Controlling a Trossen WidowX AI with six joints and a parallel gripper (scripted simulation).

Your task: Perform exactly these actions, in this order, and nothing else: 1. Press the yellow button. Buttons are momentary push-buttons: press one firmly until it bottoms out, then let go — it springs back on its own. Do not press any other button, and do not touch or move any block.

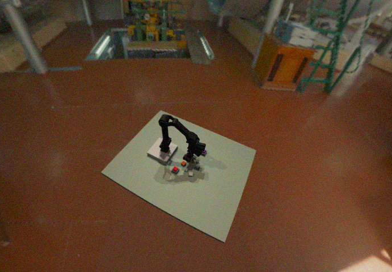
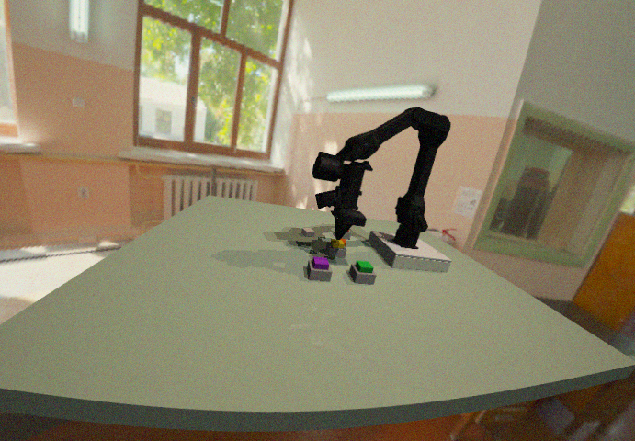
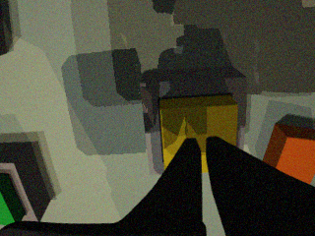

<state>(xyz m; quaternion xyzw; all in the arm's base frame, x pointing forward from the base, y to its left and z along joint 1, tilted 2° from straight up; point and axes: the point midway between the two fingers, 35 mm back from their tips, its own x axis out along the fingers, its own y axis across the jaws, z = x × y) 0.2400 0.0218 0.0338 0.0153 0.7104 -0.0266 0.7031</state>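
The yellow button is 10 mm below my gripper tip. Round my gripper tip: green button: 130 mm to the left, 30 mm behind, 10 mm below; then small orange block: 60 mm to the right, 40 mm below, 40 mm behind; then purple button: 120 mm to the left, 70 mm ahead, 10 mm below.
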